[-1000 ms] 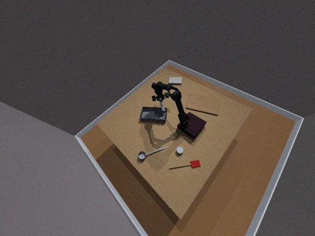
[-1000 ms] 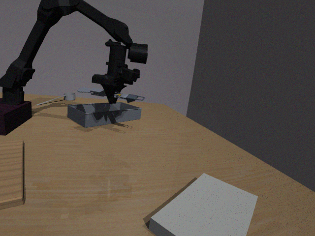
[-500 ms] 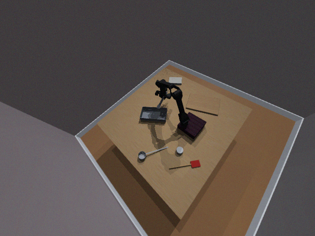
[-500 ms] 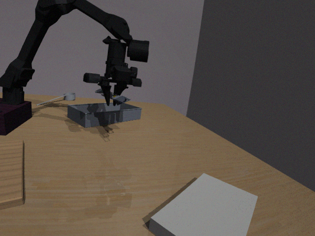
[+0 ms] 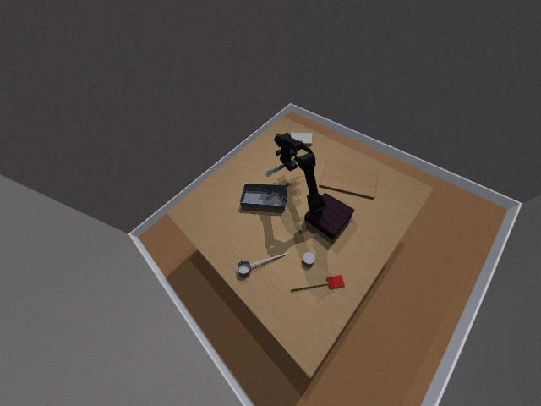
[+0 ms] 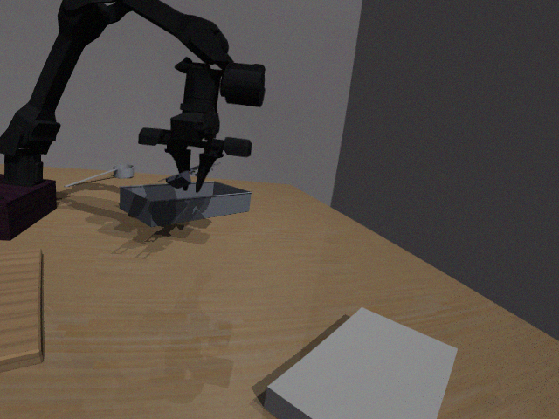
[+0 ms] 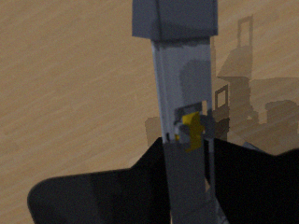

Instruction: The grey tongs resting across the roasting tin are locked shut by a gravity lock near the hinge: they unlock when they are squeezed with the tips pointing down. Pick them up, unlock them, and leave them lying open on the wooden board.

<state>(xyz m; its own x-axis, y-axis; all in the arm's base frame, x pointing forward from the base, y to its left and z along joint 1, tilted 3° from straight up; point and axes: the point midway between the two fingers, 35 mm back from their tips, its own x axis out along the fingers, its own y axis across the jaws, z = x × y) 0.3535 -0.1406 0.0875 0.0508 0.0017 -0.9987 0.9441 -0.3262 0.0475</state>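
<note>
The yellow lock piece lies 4 cm above my gripper tip, 2 cm to the right of it and 1 cm behind it. From my gripper tip the other things lie so: roasting tin 24 cm to the left, 7 cm below; then wooden board 35 cm behind, 25 cm to the right, 9 cm below; then white block 36 cm to the right, 16 cm ahead, 9 cm below.
</note>
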